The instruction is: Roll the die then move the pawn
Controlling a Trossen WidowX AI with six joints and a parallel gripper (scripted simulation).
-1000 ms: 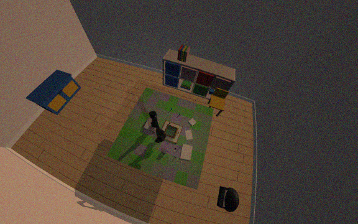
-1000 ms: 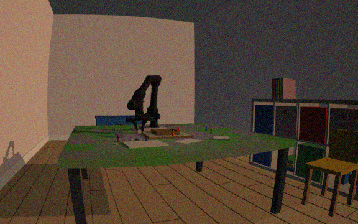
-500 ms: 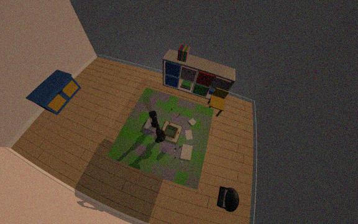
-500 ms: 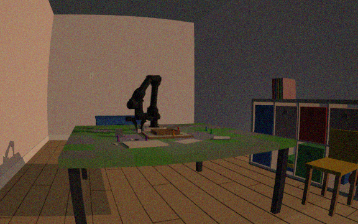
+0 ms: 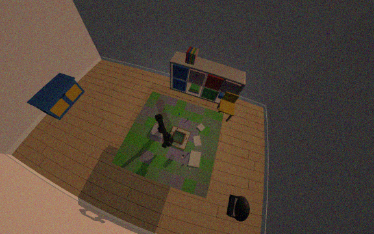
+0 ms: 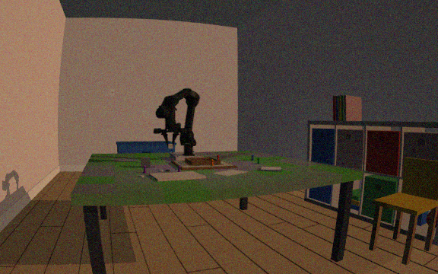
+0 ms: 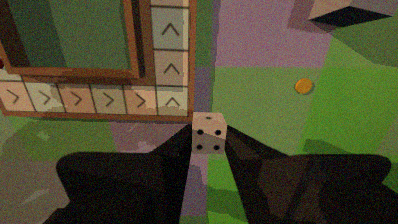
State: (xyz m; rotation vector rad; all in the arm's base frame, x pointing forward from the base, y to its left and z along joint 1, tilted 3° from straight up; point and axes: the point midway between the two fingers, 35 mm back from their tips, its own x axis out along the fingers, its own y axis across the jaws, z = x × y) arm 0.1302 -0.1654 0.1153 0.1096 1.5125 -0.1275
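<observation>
Right now the green tray is 14 cm to the left of my gripper tip, 13 cm ahead of it and 9 cm below it. Round my gripper tip: white die (right at my gripper tip).
</observation>
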